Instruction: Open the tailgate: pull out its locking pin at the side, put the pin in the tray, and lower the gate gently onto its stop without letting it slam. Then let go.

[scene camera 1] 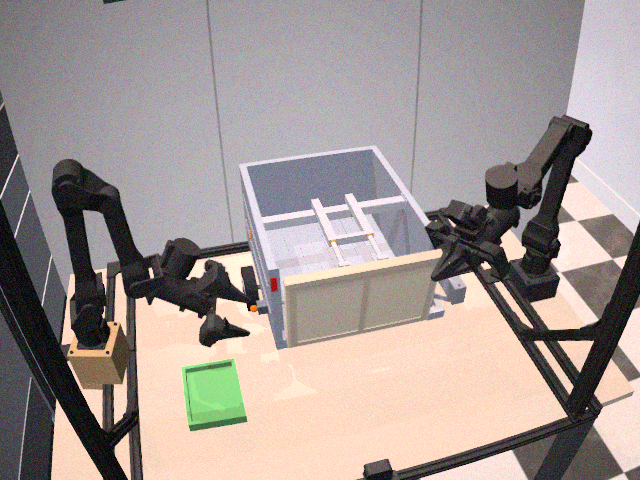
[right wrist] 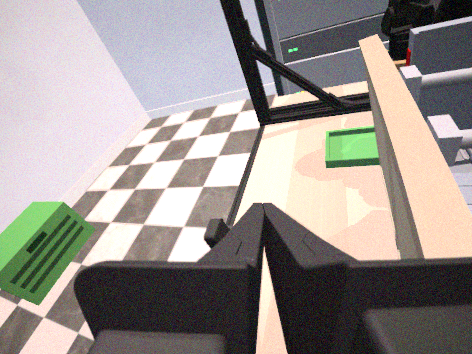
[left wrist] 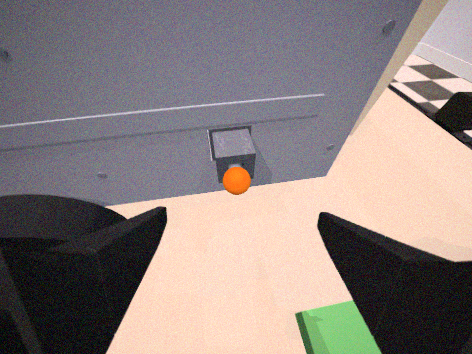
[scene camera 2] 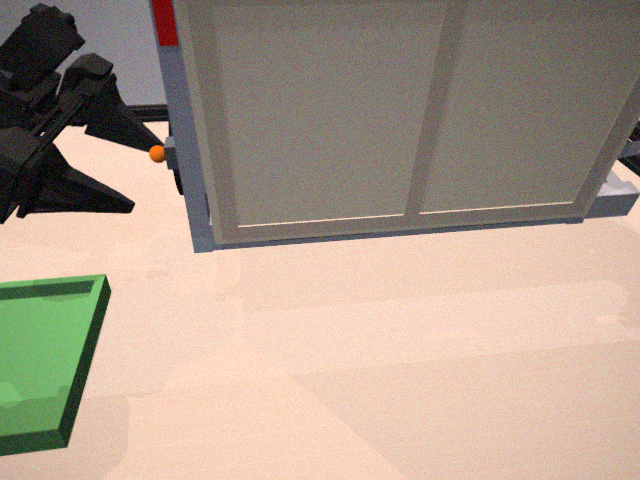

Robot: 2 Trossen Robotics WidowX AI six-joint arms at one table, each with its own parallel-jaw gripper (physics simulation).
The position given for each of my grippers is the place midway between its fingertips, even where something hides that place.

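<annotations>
Grey truck bed (left wrist: 109, 109) in view. My right gripper (scene camera 1: 432, 279) is shut and touches the grey truck bed. My left gripper (scene camera 2: 149, 177) open, holds nothing.
</annotations>
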